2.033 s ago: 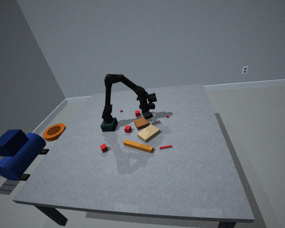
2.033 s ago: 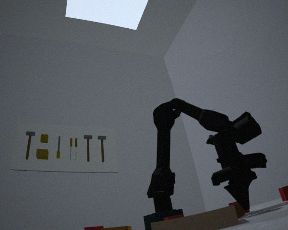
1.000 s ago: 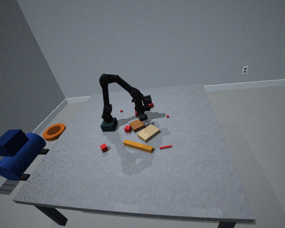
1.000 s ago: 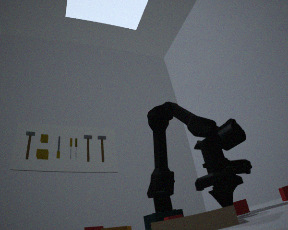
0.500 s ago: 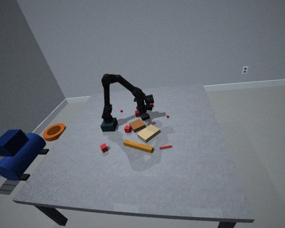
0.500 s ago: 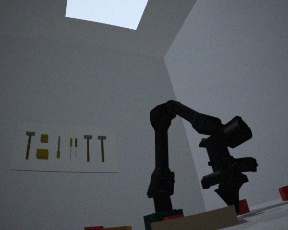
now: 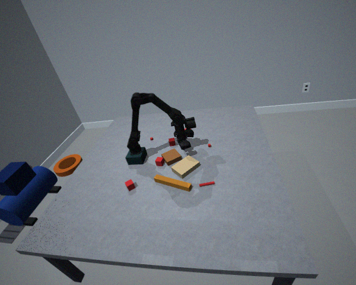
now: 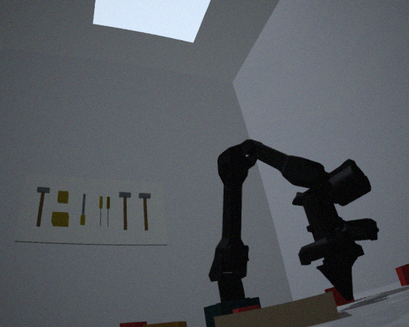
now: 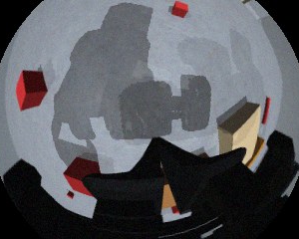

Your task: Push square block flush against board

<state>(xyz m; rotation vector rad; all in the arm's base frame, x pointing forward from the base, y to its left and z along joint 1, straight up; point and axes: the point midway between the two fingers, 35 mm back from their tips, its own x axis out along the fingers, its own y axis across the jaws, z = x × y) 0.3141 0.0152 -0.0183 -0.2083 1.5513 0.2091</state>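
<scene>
The tan board is 17 cm to the right of my gripper tip and 1 cm above it. Also, from my gripper tip: brown square block (8 cm behind, 7 cm to the right, 1 cm above); long orange bar (8 cm behind, 29 cm to the right, 1 cm above); red stick (11 cm ahead, 32 cm to the right).
</scene>
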